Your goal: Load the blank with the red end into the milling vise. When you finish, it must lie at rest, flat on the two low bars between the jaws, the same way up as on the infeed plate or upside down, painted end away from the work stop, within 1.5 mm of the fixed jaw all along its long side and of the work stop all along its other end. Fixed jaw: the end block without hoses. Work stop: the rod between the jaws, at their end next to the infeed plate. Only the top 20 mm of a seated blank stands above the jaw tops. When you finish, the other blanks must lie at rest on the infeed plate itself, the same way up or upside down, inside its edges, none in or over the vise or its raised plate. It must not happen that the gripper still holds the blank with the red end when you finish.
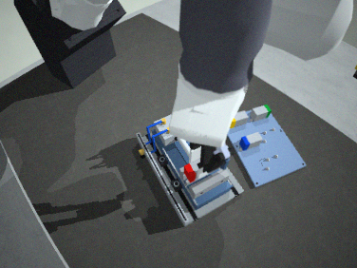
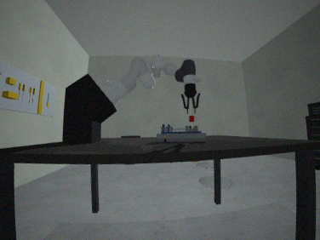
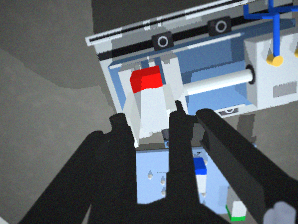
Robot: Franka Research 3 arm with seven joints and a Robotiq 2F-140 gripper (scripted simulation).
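The work stop rod is 90 mm below my hand and 70 mm to the left of it. The rest, counted from my hand: screw rod: 100 mm below, 90 mm behind, 20 mm to the left; red-ended blank: 40 mm below; blue-ended blank: 230 mm to the left, 150 mm below, 40 mm behind.
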